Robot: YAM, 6 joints.
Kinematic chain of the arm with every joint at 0, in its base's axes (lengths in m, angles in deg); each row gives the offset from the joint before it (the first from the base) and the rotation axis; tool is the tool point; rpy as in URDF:
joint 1: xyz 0 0 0.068 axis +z
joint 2: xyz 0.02 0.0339 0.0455 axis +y
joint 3: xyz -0.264 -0.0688 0 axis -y
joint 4: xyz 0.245 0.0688 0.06 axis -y
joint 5: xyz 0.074 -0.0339 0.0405 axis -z
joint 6: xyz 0.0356 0 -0.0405 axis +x
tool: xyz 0 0 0 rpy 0 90 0
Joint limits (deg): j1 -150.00..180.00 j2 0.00..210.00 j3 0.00..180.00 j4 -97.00..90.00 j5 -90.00..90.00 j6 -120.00..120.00
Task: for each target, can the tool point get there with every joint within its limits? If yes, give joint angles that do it. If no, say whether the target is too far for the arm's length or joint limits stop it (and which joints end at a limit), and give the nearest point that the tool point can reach.
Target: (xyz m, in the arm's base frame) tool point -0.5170 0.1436 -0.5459
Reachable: no: too far | nearest point -0.4066 0.1129 -0.3361 | short by 0.239 m
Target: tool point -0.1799 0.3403 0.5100
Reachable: yes | joints 115.82 98.38 100.38 36.70 -22.66 -79.82
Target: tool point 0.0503 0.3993 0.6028
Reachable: yes | joints 82.75 120.42 150.52 22.30 -0.76 -31.79
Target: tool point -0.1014 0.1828 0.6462
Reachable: yes | joints -55.92 45.43 137.17 -15.30 -31.15 -42.73
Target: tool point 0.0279 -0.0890 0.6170
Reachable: yes | joints 95.07 38.56 104.33 -4.32 34.01 -66.06
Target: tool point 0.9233 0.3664 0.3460
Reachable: no: too far | nearest point 0.5844 0.2319 0.2589 | short by 0.375 m
